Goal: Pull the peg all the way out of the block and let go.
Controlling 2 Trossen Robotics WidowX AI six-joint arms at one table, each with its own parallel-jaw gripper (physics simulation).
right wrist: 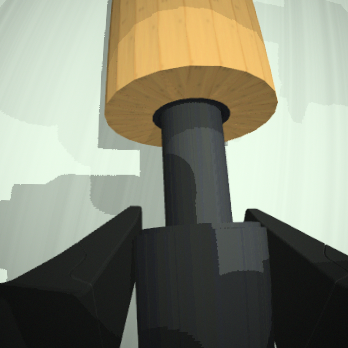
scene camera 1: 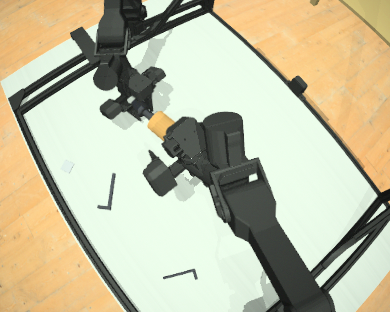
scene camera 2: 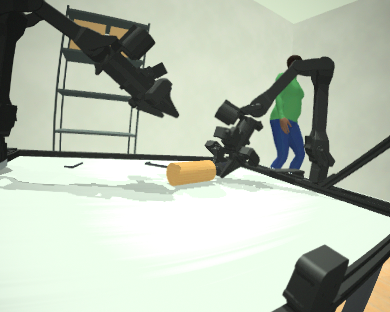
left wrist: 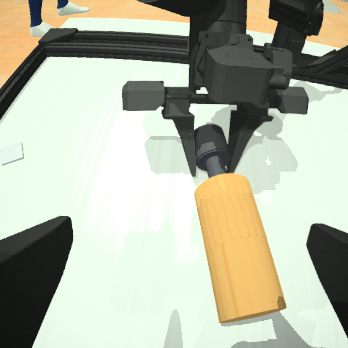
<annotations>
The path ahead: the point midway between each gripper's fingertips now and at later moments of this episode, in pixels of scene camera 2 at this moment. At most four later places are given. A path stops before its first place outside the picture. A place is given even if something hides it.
The left gripper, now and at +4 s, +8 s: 170, 116; 183, 168; 184, 168
The right gripper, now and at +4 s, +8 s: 215, 175; 215, 176; 253, 171
</annotations>
